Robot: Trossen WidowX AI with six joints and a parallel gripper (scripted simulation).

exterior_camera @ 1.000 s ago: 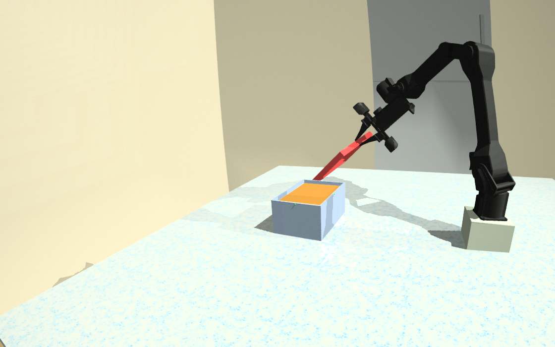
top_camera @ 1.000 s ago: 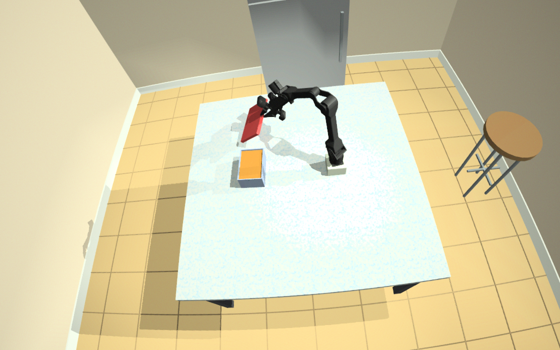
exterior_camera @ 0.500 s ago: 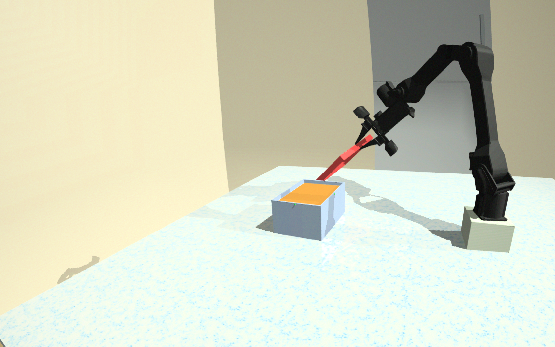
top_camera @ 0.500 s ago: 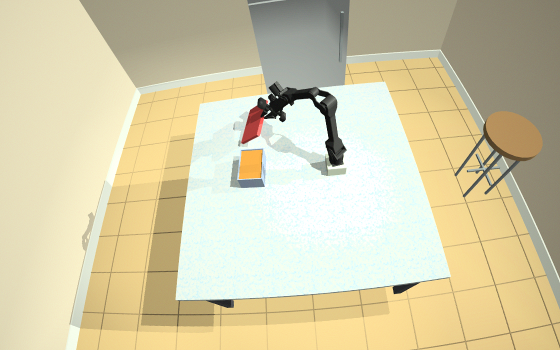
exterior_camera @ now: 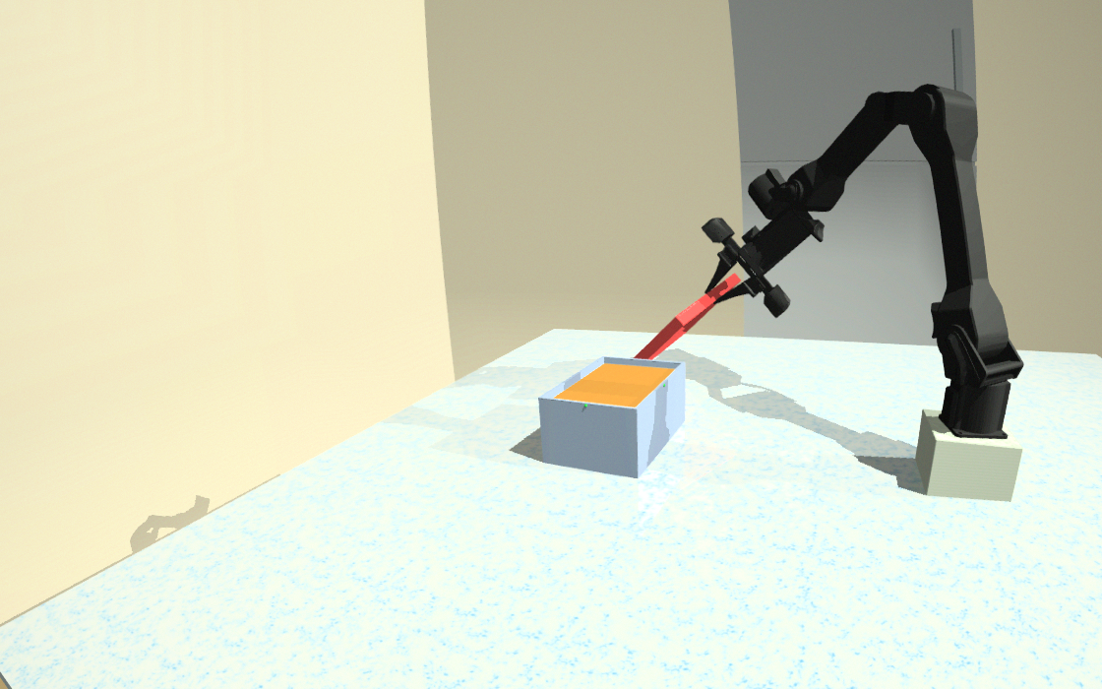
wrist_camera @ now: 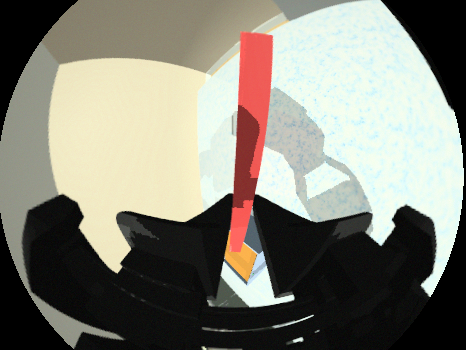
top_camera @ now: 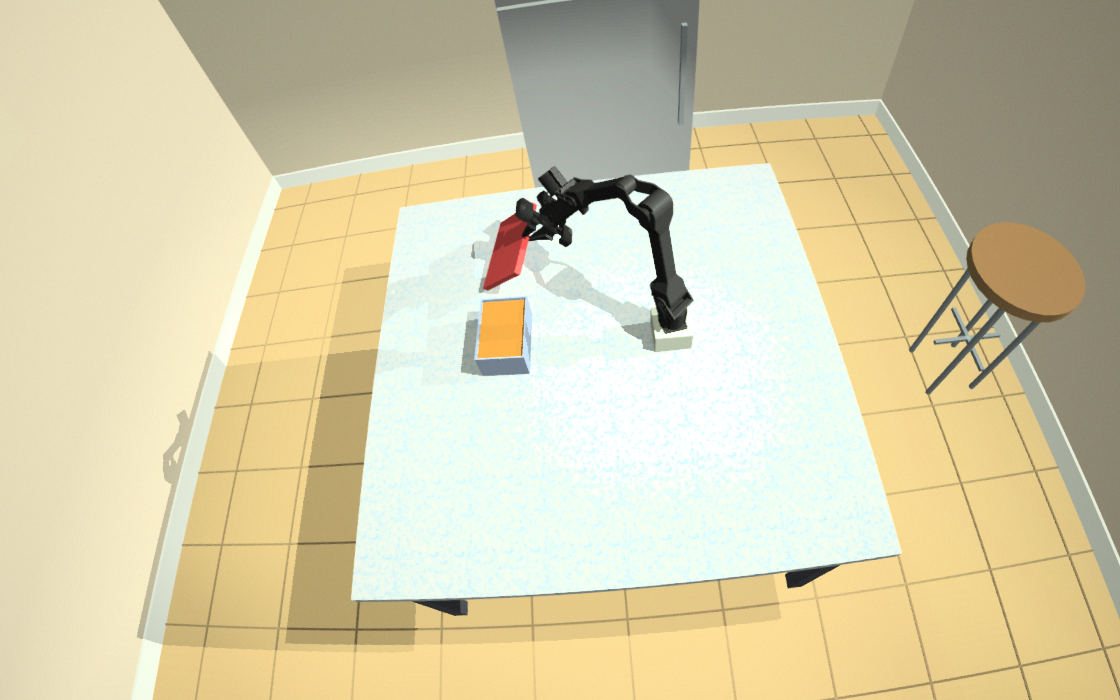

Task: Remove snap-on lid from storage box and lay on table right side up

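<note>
The red lid lies 50 mm below my gripper tip, 50 mm ahead of it and 30 mm to the right of it. The rest, counted from my gripper tip: storage box 230 mm to the left, 120 mm ahead, 110 mm below.
</note>
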